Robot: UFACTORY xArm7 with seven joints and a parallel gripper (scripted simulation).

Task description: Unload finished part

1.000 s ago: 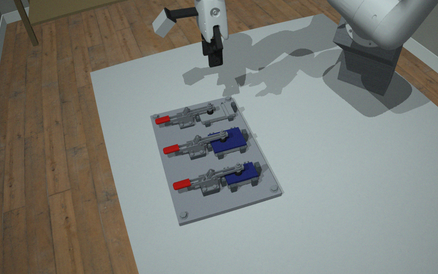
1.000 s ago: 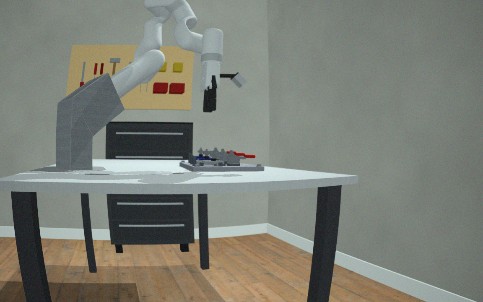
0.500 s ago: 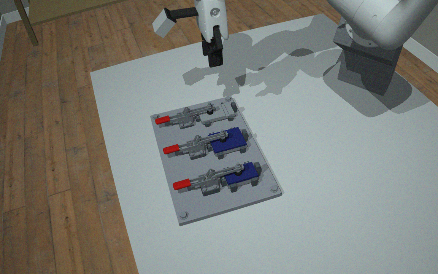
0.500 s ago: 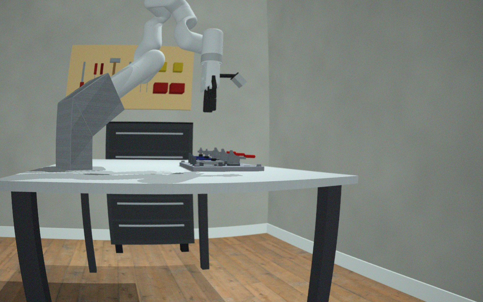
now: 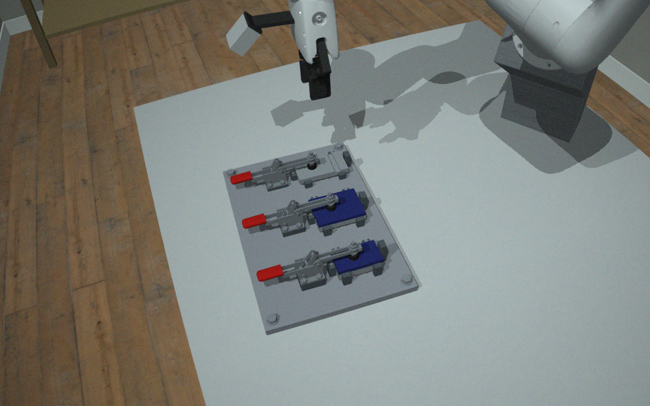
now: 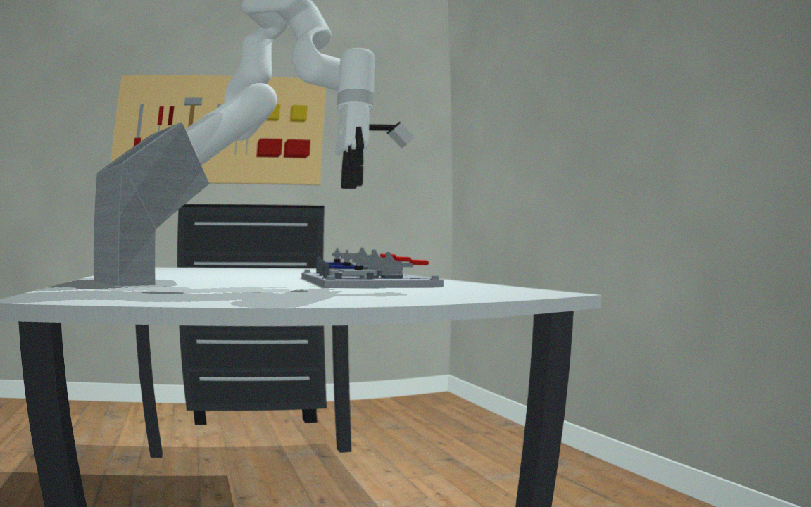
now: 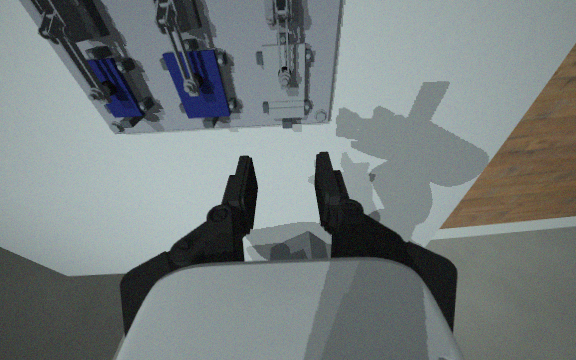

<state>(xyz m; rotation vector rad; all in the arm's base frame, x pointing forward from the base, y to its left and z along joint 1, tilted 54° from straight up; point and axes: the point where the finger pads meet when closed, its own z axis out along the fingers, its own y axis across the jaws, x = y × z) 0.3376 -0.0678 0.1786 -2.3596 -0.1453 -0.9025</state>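
My gripper is now 8 cm short of the toggle clamp, 3 cm to the right of it and 17 cm above it. Also, from my hand: grey finished part 1 cm behind, 1 cm to the right, 19 cm below; grey fixture plate 1 cm ahead, 12 cm to the left, 21 cm below.
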